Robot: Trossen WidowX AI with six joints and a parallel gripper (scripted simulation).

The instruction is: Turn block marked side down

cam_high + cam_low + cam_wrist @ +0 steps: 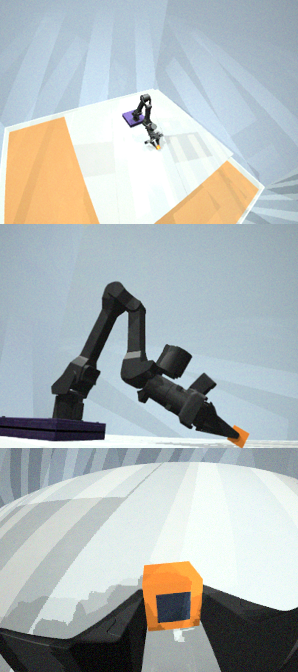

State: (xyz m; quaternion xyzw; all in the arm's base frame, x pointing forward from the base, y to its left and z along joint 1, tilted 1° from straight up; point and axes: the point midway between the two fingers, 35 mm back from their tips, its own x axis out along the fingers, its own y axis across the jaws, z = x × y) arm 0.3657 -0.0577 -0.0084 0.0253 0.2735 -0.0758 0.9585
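Now: gripper tip 10 mm past the block.
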